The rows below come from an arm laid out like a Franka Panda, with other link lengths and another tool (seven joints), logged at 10 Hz.
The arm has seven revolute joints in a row. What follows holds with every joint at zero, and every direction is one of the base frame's. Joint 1 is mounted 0.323 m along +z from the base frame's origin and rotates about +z. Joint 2 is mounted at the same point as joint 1 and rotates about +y. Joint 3 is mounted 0.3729 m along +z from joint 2 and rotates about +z. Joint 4 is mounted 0.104 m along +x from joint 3 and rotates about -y. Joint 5 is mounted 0.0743 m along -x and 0.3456 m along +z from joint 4 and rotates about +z. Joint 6 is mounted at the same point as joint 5 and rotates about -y. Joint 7 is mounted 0.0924 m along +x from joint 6 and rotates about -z. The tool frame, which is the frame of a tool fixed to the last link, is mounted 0.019 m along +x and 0.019 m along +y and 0.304 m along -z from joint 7; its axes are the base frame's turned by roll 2.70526, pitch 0 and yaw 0.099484 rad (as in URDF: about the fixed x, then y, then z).
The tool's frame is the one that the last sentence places.
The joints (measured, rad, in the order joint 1, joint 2, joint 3, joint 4, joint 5, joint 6, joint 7), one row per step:
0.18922 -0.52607 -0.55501 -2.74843 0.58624 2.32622 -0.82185
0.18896 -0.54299 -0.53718 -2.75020 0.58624 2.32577 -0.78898
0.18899 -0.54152 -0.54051 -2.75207 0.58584 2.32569 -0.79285
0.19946 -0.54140 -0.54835 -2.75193 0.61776 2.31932 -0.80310
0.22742 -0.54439 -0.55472 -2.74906 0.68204 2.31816 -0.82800
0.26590 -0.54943 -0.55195 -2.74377 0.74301 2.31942 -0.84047
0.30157 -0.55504 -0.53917 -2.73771 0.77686 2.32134 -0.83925
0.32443 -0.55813 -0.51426 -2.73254 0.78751 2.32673 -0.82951
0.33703 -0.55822 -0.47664 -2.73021 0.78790 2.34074 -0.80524
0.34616 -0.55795 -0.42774 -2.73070 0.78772 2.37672 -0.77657
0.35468 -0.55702 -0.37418 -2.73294 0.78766 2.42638 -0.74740
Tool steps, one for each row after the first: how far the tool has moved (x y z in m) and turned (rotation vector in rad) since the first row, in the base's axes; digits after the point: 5 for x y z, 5 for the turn. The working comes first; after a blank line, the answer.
Tool pose at each row, in the base's axes (x y z in m, rotation vector in rad; the steps are taken from these numbers as rounded here):
0.38657 0.00728 0.29356 -2.92634 -0.15439 -0.61252
0.38683 0.01296 0.29971 -2.92459 -0.13877 -0.61024
0.38597 0.01240 0.29820 -2.92425 -0.13981 -0.60803
0.38742 0.01765 0.30147 -2.89648 -0.12382 -0.61017
0.39343 0.03033 0.31128 -2.84602 -0.11203 -0.63583
0.39969 0.04847 0.32311 -2.79806 -0.11410 -0.65613
0.40285 0.06715 0.33262 -2.76970 -0.13980 -0.66574
0.40374 0.08324 0.33821 -2.76415 -0.17821 -0.66975
0.40417 0.09765 0.34029 -2.77686 -0.20886 -0.66597
0.40740 0.11034 0.34152 -2.80384 -0.23088 -0.67854
0.41226 0.12213 0.34268 -2.83642 -0.24841 -0.70520

0.00026 0.00568 0.00615 0.00487 0.00216 -0.00941
-0.00060 0.00512 0.00464 0.00535 0.00353 -0.00847
0.00085 0.01037 0.00791 0.03449 0.00049 -0.01284
0.00686 0.02305 0.01772 0.08075 -0.02082 -0.01184
0.01312 0.04119 0.02955 0.12278 -0.03957 -0.00194
0.01628 0.05987 0.03906 0.14345 -0.05055 0.02050
0.01717 0.07596 0.04465 0.14058 -0.05596 0.04696
0.01760 0.09037 0.04673 0.12293 -0.05359 0.06470
0.02083 0.10306 0.04796 0.09041 -0.06031 0.07153
0.02569 0.11485 0.04912 0.05086 -0.07550 0.07243

